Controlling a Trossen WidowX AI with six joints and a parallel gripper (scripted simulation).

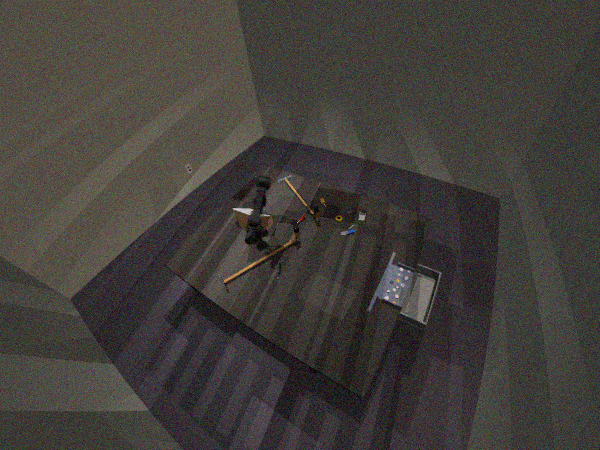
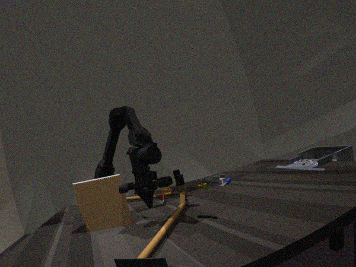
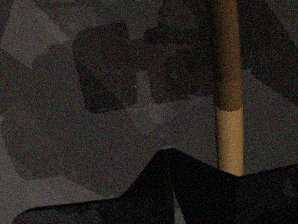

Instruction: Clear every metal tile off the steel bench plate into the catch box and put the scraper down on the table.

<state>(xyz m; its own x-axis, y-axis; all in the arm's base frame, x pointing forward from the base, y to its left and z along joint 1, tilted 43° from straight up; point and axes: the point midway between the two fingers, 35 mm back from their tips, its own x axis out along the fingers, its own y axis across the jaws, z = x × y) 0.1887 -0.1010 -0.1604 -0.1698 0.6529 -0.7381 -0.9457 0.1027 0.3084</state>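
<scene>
Right now my gripper tip is 50 mm short of the long scraper, 40 mm to the left of it and 20 mm above it. The rest, counted from my gripper tip: red-handled tool (30 mm ahead, 380 mm to the left, 70 mm below); blue piece (380 mm ahead, 480 mm to the left, 70 mm below); yellow ring (260 mm ahead, 550 mm to the left, 70 mm below).
</scene>
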